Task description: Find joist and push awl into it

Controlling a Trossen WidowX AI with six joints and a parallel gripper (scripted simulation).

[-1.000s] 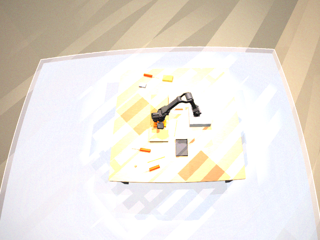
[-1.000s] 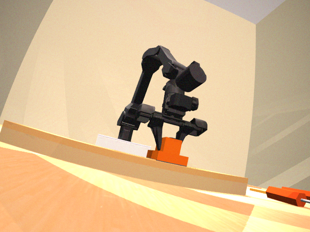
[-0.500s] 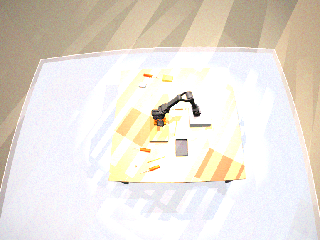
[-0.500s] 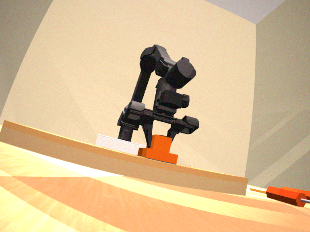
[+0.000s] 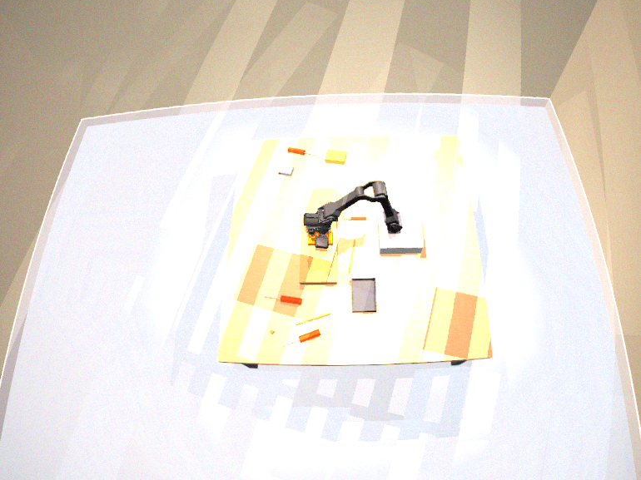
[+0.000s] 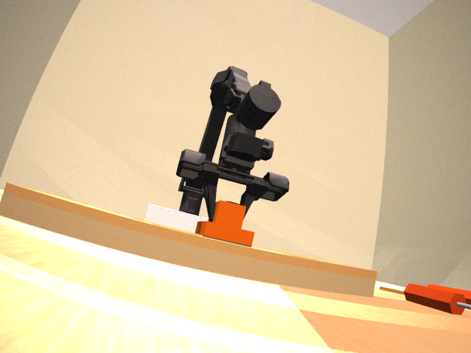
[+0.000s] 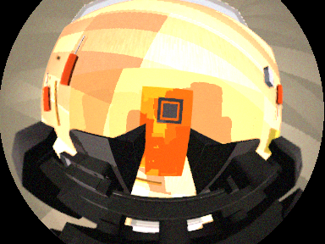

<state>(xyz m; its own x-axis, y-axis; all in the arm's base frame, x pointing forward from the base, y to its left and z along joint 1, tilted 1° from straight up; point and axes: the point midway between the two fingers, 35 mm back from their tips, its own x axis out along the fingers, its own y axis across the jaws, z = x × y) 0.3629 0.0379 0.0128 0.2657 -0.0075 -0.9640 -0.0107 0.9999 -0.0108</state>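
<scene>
The dark grey tray lies 22 cm behind my gripper tip, 28 cm to the left of it and 5 cm below it. The rest, counted from my gripper tip: square indicator: 2 cm ahead, 3 cm above; then grey block: 20 cm ahead, 44 cm to the right, 5 cm below; then stud finder: 1 cm ahead, 2 cm above.
</scene>
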